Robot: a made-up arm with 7 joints.
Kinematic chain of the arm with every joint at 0, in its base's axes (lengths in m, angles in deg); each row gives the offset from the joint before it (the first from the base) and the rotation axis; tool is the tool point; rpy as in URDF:
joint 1: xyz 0 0 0.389 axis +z
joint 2: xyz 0 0 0 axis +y
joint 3: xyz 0 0 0.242 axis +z
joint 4: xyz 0.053 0 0 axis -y
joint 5: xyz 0.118 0 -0.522 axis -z
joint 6: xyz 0 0 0 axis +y
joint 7: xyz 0.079 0 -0.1 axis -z
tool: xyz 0 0 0 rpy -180 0 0
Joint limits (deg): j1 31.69..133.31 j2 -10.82..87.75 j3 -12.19..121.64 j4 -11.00..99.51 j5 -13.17..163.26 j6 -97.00..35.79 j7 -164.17..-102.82
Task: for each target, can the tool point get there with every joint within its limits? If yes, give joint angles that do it. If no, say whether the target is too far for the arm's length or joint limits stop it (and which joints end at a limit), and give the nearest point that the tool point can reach.
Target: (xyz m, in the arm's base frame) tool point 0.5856 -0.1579 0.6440
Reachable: no: joint limits stop it (at a limit: joint 1, joint 2, joint 3) | nearest point 0.5411 0.0484 0.6535 | short by 0.211 m
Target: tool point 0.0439 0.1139 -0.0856
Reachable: yes | joints 92.82 61.94 9.32 32.73 79.33 -49.45 -141.08
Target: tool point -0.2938 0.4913 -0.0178
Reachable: yes | joints 88.31 57.24 34.99 70.51 69.50 -13.21 -158.76
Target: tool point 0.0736 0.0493 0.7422
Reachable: no: joint limits stop it (at a limit: joint 2, joint 4, joint 5, joint 6) | nearest point 0.3329 0.2230 0.8168 | short by 0.321 m
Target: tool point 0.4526 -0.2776 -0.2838
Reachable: no: joint limits stop it (at a limit: joint 1, joint 2, joint 3) | nearest point 0.3345 -0.0825 -0.2138 | short by 0.239 m
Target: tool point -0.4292 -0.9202 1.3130
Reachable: no: too far | nearest point -0.2605 -0.5586 0.9499 | short by 0.539 m
